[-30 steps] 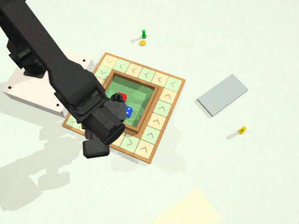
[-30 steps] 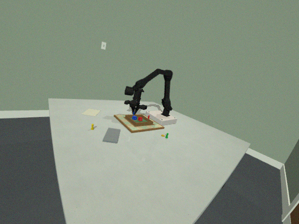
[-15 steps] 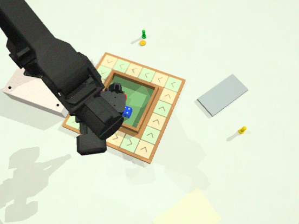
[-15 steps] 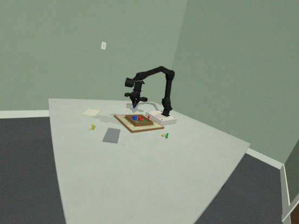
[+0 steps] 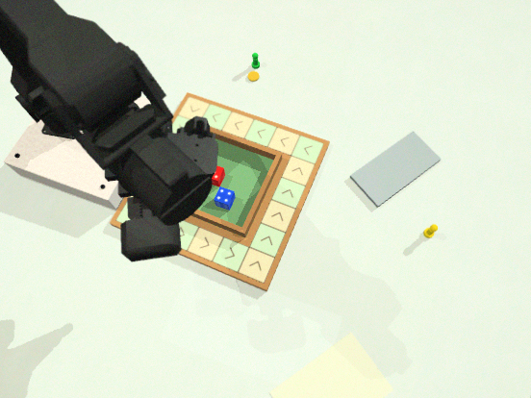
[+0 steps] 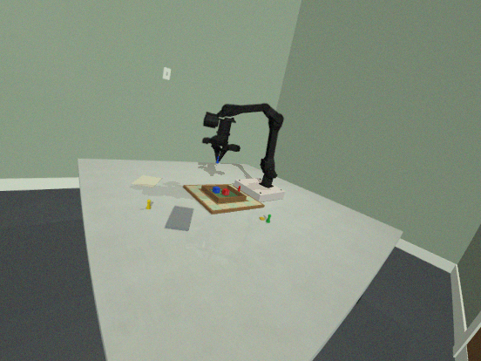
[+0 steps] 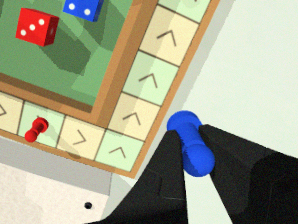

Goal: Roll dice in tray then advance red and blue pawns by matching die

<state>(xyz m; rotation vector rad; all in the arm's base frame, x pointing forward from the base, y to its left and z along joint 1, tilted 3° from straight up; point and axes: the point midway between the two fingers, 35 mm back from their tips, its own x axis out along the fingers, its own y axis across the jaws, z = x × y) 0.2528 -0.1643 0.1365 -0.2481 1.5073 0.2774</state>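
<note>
Now: gripper tip 140 mm above the green tray, 110 mm to the right of it and 40 mm short of it. Round my gripper tip: blue pawn (10 mm above); pale yellow sheet (270 mm ahead, 180 mm to the right, 150 mm below); red pawn (120 mm below, 110 mm to the left, 80 mm behind).
</note>
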